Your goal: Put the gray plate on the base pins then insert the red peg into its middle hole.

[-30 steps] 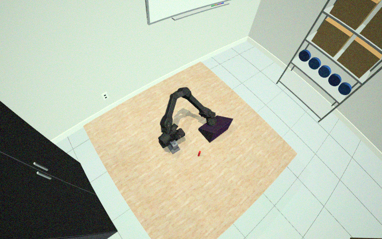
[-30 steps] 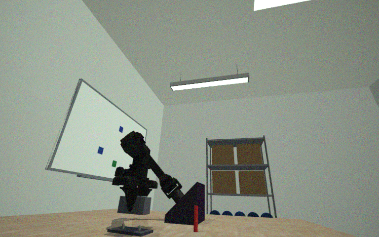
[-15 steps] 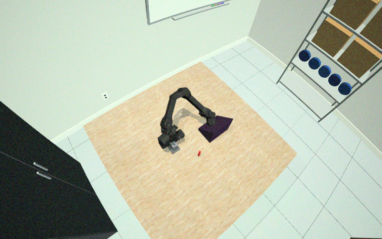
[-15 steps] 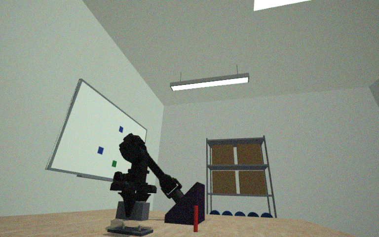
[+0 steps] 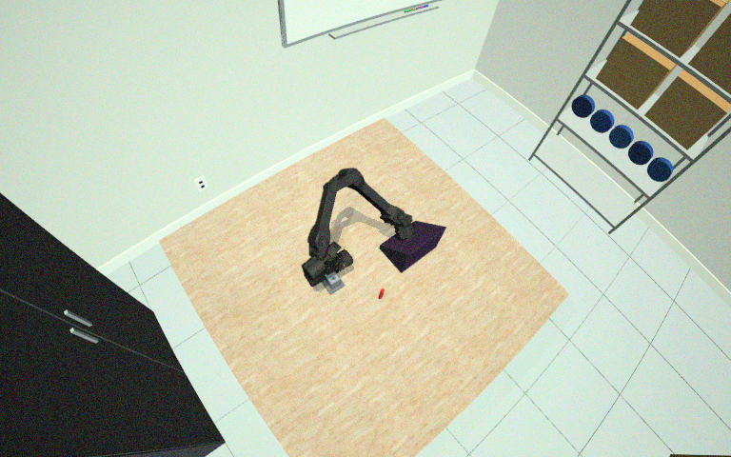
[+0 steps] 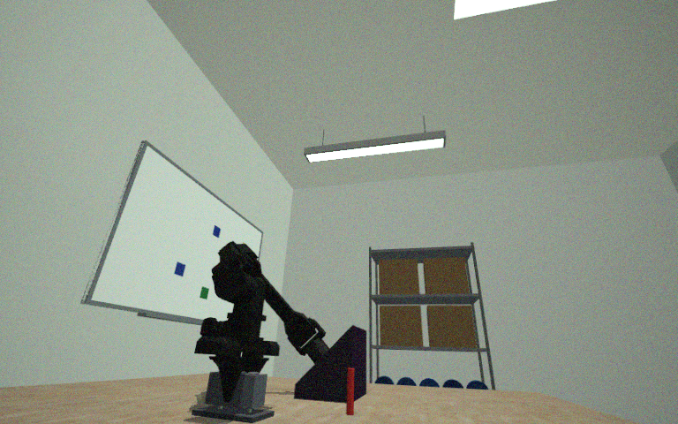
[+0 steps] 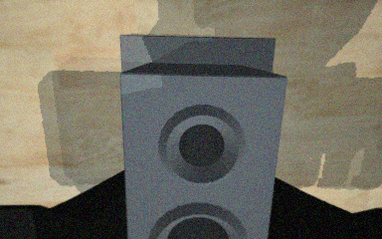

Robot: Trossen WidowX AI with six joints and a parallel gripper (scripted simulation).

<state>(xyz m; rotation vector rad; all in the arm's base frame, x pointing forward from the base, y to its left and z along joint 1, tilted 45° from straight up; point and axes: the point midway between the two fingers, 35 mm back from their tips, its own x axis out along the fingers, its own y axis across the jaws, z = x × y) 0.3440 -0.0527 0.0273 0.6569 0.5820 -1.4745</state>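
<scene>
My gripper tip is now 30 mm below the gray plate. Also, from my gripper tip: red peg (180 mm to the left, 120 mm behind, 20 mm above); base (10 mm below).
</scene>
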